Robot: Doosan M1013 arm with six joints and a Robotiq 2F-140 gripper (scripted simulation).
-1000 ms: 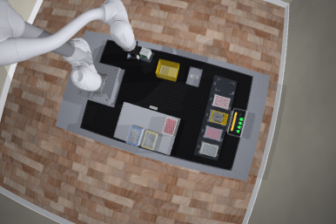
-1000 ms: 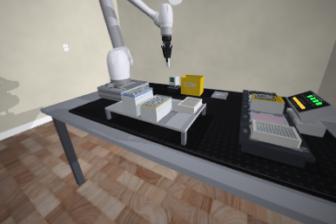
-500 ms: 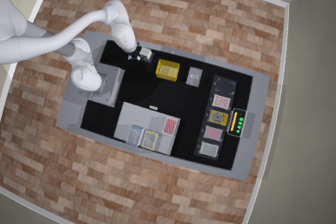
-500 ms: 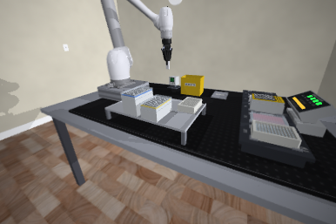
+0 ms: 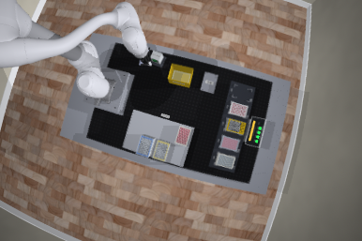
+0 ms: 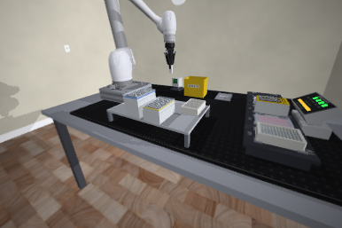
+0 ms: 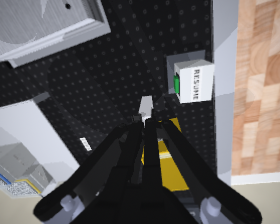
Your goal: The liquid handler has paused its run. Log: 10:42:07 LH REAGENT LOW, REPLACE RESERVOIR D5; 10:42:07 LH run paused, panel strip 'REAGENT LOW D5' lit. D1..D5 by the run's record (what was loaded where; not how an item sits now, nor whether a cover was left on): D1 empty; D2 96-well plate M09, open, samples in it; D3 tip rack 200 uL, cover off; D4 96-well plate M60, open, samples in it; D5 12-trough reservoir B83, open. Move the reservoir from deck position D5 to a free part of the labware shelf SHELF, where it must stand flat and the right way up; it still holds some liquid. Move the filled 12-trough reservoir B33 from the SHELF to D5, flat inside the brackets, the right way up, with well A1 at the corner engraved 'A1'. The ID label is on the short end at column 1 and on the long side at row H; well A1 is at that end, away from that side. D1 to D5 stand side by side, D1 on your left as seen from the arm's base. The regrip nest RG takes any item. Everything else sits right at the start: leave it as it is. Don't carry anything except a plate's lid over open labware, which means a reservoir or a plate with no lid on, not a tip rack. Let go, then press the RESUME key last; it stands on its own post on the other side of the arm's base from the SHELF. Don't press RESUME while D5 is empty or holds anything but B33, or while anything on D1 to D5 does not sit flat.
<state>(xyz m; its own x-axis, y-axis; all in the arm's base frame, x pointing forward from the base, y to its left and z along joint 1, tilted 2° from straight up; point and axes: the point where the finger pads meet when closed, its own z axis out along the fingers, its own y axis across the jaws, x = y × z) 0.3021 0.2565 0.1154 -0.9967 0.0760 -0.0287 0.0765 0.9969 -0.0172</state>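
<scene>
Right now the key post is 70 mm to the left of my hand and 130 mm below it. From my hand the other things lie so: grey nest 430 mm ahead, 40 mm to the left, 190 mm below; shelf 200 mm ahead, 460 mm to the right, 140 mm below; yellow box 220 mm ahead, 10 mm to the left, 150 mm below.
</scene>
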